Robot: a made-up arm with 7 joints. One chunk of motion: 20 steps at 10 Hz.
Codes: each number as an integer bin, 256 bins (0 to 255) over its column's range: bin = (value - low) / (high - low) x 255, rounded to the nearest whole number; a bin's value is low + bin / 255 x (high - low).
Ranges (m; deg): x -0.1..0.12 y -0.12..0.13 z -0.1..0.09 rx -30..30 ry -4..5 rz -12..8
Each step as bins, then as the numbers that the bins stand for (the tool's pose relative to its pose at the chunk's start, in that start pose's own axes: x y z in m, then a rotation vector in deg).
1 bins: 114 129 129 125 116 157
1 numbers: -0.0016 0.0065 -0.0039 -0.59 0.09 0.31
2 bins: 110 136 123 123 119 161
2 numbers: -0.0051 0.0133 -0.0084 -1.06 0.20 0.63
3 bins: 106 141 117 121 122 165
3 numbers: -0.0085 0.0182 -0.0128 -1.53 0.31 0.94
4 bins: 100 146 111 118 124 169
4 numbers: -0.0137 0.0231 -0.0173 -2.24 0.38 1.25
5 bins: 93 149 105 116 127 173
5 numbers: -0.0198 0.0261 -0.0218 -2.71 0.48 1.57
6 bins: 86 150 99 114 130 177
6 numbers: -0.0258 0.0271 -0.0262 -3.18 0.59 1.88
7 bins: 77 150 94 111 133 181
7 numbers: -0.0336 0.0271 -0.0300 -3.88 0.69 2.20
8 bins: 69 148 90 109 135 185
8 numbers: -0.0405 0.0251 -0.0329 -4.35 0.76 2.51
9 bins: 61 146 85 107 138 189
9 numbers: -0.0474 0.0231 -0.0367 -4.82 0.87 2.82
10 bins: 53 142 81 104 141 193
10 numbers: -0.0543 0.0192 -0.0396 -5.53 0.98 3.14
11 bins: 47 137 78 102 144 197
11 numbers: -0.0595 0.0143 -0.0419 -6.00 1.08 3.45
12 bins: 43 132 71 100 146 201
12 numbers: -0.0629 0.0094 -0.0471 -6.47 1.15 3.76
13 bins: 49 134 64 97 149 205
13 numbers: -0.0577 0.0114 -0.0523 -7.18 1.26 4.08
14 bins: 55 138 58 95 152 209
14 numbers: -0.0525 0.0153 -0.0568 -7.65 1.36 4.39
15 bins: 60 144 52 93 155 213
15 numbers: -0.0482 0.0212 -0.0613 -8.12 1.47 4.71
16 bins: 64 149 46 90 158 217
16 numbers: -0.0448 0.0261 -0.0657 -8.82 1.58 5.02
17 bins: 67 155 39 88 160 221
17 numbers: -0.0422 0.0320 -0.0709 -9.29 1.65 5.33
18 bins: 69 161 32 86 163 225
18 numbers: -0.0405 0.0378 -0.0762 -9.76 1.75 5.65
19 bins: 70 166 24 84 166 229
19 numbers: -0.0396 0.0427 -0.0821 -10.24 1.86 5.96
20 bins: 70 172 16 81 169 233
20 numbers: -0.0396 0.0486 -0.0881 -10.94 1.96 6.27
